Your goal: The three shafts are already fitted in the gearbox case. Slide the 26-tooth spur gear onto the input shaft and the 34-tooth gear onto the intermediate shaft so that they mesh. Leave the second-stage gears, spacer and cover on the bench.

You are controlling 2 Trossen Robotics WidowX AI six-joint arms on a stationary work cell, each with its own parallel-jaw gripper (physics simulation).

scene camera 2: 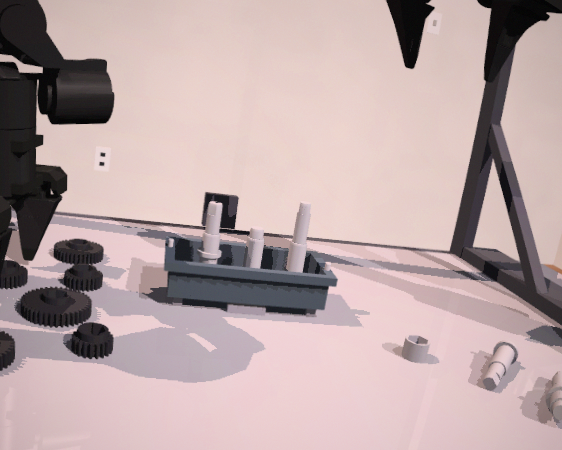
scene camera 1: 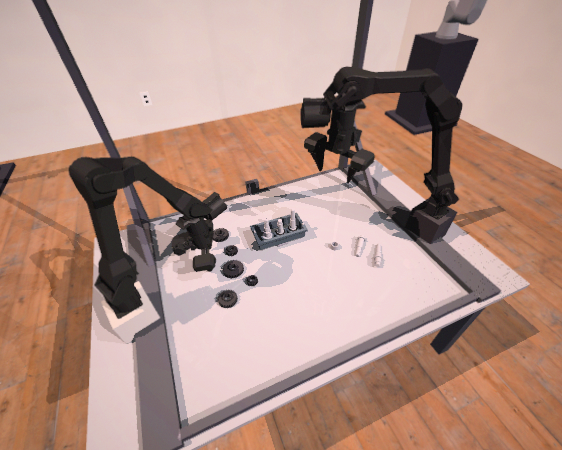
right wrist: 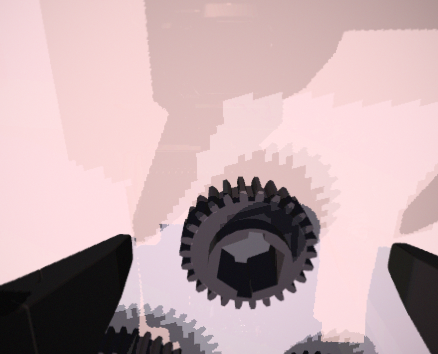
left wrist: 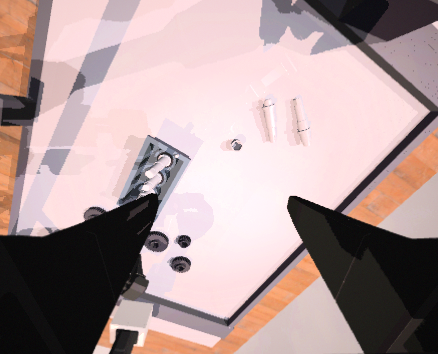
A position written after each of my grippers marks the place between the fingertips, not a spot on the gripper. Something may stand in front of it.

My left gripper (scene camera 2: 446, 74) is open, with nothing in its grasp. My right gripper (scene camera 1: 210, 259) is open, holding nothing. Also in view: a grey gearbox case (scene camera 2: 199, 284). I also see a raised dark frame (scene camera 2: 503, 269).
The grey gearbox case shows as well in scene camera 1 (scene camera 1: 263, 242) and in the left wrist view (left wrist: 153, 147). My left gripper shows as well in scene camera 1 (scene camera 1: 334, 176) and in the left wrist view (left wrist: 224, 200). My right gripper also shows in the right wrist view (right wrist: 259, 251). The right wrist view does not show the grey gearbox case: it is out of frame.
